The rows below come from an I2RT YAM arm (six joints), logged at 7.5 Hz.
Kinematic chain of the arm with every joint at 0, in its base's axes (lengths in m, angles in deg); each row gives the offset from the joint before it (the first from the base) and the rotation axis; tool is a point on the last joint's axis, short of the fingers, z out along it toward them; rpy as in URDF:
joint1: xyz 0 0 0.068 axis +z
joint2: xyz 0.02 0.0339 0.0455 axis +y
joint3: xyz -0.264 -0.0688 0 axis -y
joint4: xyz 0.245 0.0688 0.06 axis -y
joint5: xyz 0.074 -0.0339 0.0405 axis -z
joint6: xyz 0.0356 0 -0.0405 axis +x
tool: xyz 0 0 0 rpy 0 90 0
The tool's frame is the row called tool.
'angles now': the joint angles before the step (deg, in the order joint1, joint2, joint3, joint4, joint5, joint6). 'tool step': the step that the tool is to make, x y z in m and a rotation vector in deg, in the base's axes. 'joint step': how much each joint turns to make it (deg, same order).
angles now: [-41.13, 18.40, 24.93, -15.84, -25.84, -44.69]
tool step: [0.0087, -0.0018, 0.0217, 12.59, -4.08, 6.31]
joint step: [0.00, 5.25, 4.44, 1.98, -8.12, 12.76]
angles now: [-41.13, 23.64, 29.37, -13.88, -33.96, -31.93]
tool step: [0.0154, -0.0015, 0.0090, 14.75, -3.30, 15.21]
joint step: [0.71, 5.92, 0.71, 8.55, -16.03, 15.56]
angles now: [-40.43, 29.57, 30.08, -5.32, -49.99, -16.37]
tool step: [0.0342, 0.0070, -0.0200, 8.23, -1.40, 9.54]
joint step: [10.08, 8.05, -5.70, 19.06, 0.24, 11.69]
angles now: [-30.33, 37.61, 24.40, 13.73, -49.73, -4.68]
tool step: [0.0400, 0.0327, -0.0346, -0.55, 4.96, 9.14]
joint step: [15.79, 11.54, -2.62, 7.60, 6.75, -3.01]
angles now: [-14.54, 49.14, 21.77, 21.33, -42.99, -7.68]
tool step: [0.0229, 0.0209, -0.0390, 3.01, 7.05, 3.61]
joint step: [7.49, 11.91, -2.84, 9.20, 3.57, 2.93]
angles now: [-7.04, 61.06, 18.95, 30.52, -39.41, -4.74]
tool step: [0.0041, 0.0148, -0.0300, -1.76, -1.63, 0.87]
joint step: [4.51, 8.78, -4.69, 14.56, 3.88, -1.12]
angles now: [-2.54, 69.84, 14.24, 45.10, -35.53, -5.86]
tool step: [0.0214, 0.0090, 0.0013, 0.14, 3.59, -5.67]
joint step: [3.51, 4.78, 4.62, -2.27, 8.97, 2.28]
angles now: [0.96, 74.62, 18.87, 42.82, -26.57, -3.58]
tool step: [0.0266, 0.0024, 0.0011, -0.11, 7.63, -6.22]
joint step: [1.30, 4.76, 7.35, -9.29, 7.18, 2.39]
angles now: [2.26, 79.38, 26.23, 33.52, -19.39, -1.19]
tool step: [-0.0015, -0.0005, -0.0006, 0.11, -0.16, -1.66]
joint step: [0.11, -0.28, -0.56, 0.68, 1.64, 0.73]
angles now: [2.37, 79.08, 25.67, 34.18, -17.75, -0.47]
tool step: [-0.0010, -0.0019, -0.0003, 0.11, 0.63, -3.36]
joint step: [0.00, -0.45, -0.23, -0.49, 3.13, 1.29]
